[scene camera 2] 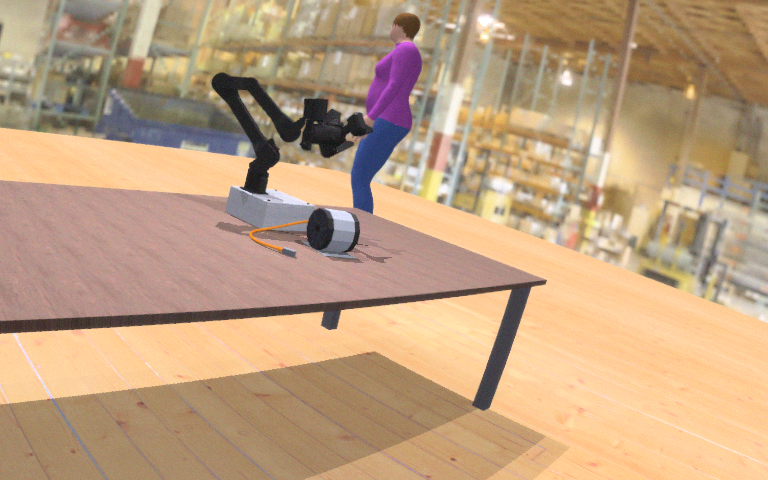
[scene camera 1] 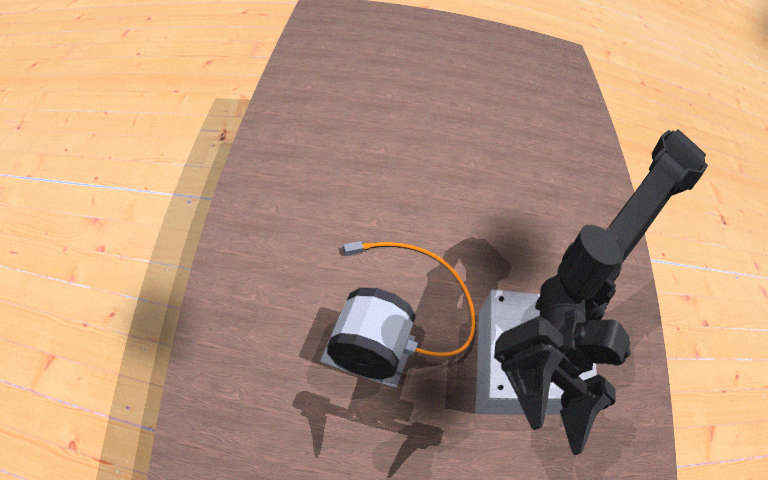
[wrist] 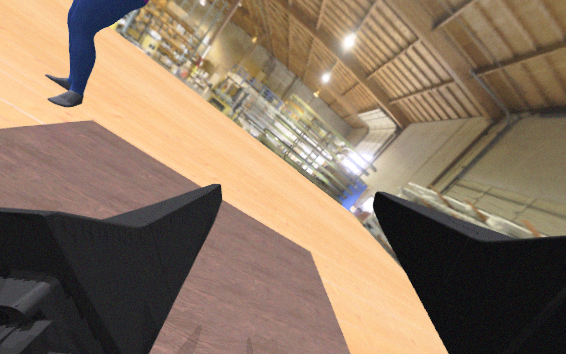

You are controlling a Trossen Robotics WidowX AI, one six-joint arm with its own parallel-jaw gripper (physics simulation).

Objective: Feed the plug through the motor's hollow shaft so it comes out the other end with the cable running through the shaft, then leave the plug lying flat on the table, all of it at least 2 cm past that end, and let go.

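Places are measured from the arm's base along level axes (x ahead, y left, z up), in centimetres.
Pixels of known places: gripper, fingertip midpoint: (scene camera 2: 363, 137) (scene camera 1: 558, 442) (wrist: 298, 195); arm's base at its link origin: (scene camera 2: 253, 191).
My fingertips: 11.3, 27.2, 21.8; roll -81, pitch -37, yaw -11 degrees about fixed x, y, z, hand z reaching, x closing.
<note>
Ahead of a thing's pixels: the offset from my fingertips to its middle, as dx, dy, dz. Level surfaces: height alone.
The motor {+18.0, -23.2, -24.5} (scene camera 1: 370, 332) (scene camera 2: 338, 230) is a white drum with black end rings, lying on a flat grey base on the table. The orange cable (scene camera 1: 471, 305) (scene camera 2: 257, 236) leaves a small block on the motor's side and curves round beside it. The small grey plug {+22.4, -40.9, -28.9} (scene camera 1: 353, 247) (scene camera 2: 288, 252) at its free end lies on the table, outside the motor. The inside of the hollow shaft is too dark to tell. My gripper (scene camera 1: 556, 440) (wrist: 298, 195) is open and empty, raised above the table on the robot's base side of the motor. Plug and motor do not show in the wrist view.
The arm's light grey base block (scene camera 1: 484, 362) (scene camera 2: 271, 210) stands on the brown table {dz -29.6} (scene camera 1: 430, 141) (scene camera 2: 141, 260) beside the motor and the cable's curve. A person (scene camera 2: 396, 84) (wrist: 82, 50) in a purple top and blue trousers stands beyond the table. The table's edge and corner show in the wrist view.
</note>
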